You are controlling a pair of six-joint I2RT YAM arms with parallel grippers.
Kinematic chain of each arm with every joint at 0, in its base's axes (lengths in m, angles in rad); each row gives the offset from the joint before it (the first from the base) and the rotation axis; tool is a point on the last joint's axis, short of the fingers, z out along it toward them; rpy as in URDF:
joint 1: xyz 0 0 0.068 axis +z
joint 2: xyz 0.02 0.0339 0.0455 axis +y
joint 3: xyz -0.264 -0.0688 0 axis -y
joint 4: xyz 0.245 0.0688 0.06 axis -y
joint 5: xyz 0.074 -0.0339 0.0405 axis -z
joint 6: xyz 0.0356 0 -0.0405 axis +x
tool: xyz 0 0 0 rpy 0 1.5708 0
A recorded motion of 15 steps. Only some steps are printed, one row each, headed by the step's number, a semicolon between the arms.
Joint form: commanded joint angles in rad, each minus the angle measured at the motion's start. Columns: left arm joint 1, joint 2, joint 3, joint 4, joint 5, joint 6; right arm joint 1, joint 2, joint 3, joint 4, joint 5, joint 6.
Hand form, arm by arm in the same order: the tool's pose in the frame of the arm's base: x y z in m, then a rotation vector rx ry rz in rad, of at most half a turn. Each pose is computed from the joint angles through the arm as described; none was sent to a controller.
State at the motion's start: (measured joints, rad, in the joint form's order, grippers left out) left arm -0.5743 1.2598 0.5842 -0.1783 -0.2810 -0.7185; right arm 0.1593 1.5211 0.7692 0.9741 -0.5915 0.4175
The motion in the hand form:
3: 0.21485 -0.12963 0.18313 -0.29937 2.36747 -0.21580; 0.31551 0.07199 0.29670 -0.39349 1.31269 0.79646
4: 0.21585 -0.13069 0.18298 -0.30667 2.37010 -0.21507; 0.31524 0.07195 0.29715 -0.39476 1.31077 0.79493
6: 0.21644 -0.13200 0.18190 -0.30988 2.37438 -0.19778; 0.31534 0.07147 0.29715 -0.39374 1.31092 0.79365
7: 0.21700 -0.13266 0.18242 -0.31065 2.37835 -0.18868; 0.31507 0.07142 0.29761 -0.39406 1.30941 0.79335
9: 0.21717 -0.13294 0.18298 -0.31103 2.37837 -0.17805; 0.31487 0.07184 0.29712 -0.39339 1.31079 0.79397
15: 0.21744 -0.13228 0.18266 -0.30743 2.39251 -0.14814; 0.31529 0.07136 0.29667 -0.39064 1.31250 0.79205
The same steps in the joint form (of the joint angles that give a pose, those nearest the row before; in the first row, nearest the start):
3: -0.0148 0.0455 0.0600 -0.0272 -0.0504 0.0006; 0.0049 -0.0393 0.0223 0.0092 0.0132 -0.0739
4: -0.0162 0.0532 0.0661 -0.0302 -0.0519 -0.0070; 0.0049 -0.0408 0.0223 0.0092 0.0132 -0.0754
6: -0.0209 0.0640 0.0723 -0.0379 -0.0641 -0.0117; 0.0034 -0.0408 0.0223 0.0092 0.0132 -0.0754
7: -0.0224 0.0685 0.0799 -0.0486 -0.0687 -0.0132; 0.0033 -0.0423 0.0223 0.0092 0.0132 -0.0755
9: -0.0239 0.0702 0.0846 -0.0563 -0.0764 -0.0132; 0.0049 -0.0424 0.0207 0.0092 0.0147 -0.0755
15: -0.0224 0.0762 0.0938 -0.0824 -0.0857 -0.0086; 0.0033 -0.0409 0.0207 0.0092 0.0162 -0.0754

